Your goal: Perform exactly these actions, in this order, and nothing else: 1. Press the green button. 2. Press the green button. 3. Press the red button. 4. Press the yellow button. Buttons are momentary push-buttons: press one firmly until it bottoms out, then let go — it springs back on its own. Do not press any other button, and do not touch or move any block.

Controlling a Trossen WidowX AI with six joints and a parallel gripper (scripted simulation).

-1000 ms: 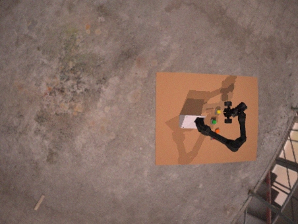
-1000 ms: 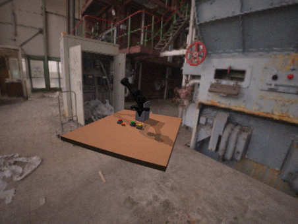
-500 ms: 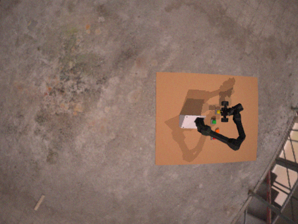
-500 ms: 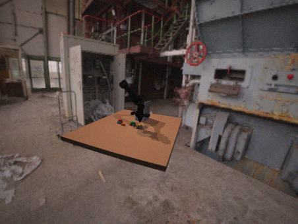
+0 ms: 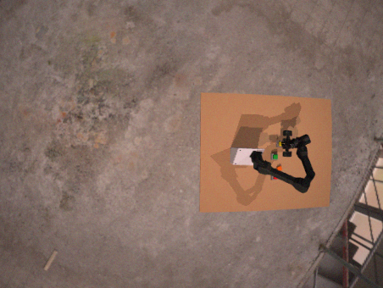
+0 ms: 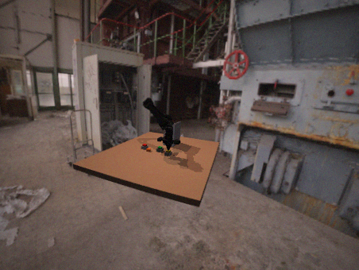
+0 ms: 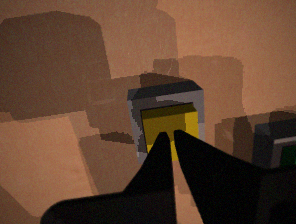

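My gripper tip is now 11 cm to the left of the green button, 3 cm past it and 1 cm above it. From my gripper tip the other things lie so: yellow button (1 cm below); red button (26 cm to the right, 1 cm below).
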